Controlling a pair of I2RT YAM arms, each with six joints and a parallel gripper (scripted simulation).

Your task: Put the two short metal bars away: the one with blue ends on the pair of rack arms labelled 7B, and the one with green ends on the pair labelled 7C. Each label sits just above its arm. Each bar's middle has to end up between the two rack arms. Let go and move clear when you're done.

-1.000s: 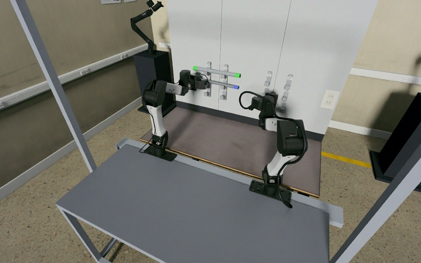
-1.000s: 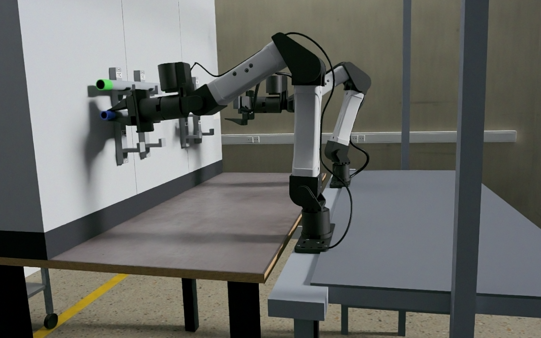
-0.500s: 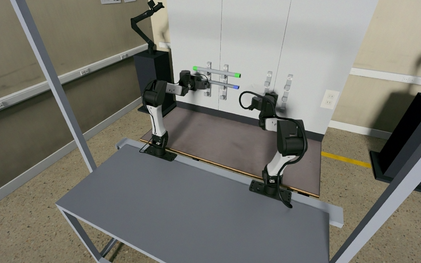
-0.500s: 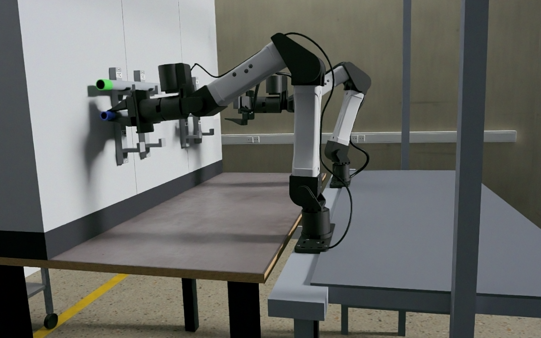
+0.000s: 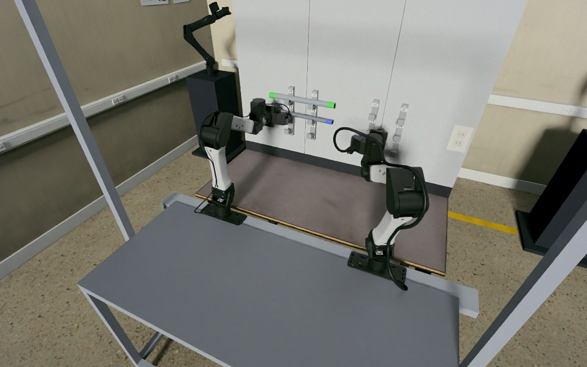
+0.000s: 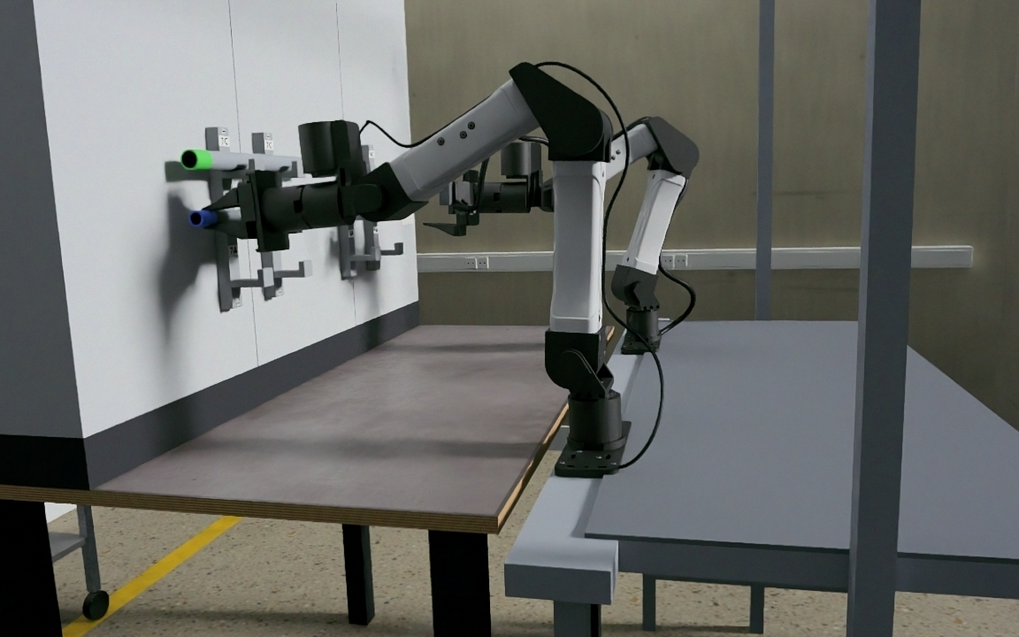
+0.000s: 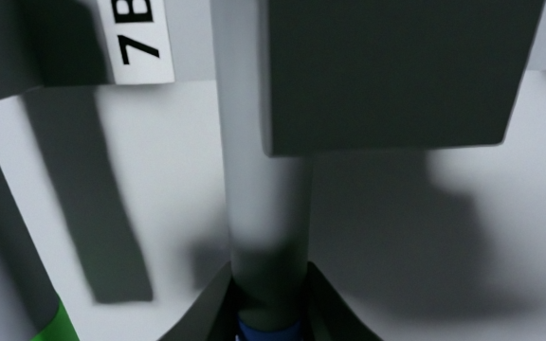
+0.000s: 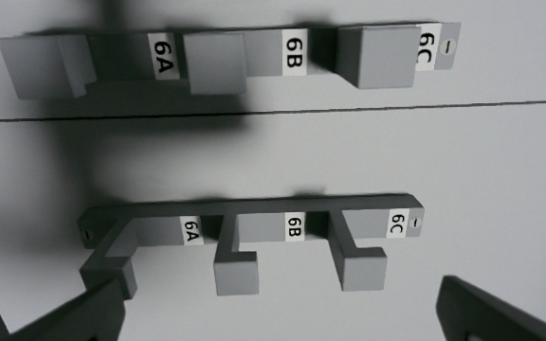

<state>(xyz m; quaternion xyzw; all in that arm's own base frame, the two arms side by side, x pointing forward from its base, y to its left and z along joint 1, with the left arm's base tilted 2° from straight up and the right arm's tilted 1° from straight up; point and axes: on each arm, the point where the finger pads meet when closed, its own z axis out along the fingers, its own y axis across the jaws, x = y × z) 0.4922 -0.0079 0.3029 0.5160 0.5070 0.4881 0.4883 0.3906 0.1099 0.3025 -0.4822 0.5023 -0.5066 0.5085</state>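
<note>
Right now the blue-ended bar is 130 mm to the right of my left hand. The rest, counted from my left hand: white wall panel (150 mm ahead, 320 mm to the right, 160 mm above); then wall socket plate (50 mm ahead, 830 mm to the right, 10 mm above); then green-ended bar (130 mm to the right, 70 mm above).
</note>
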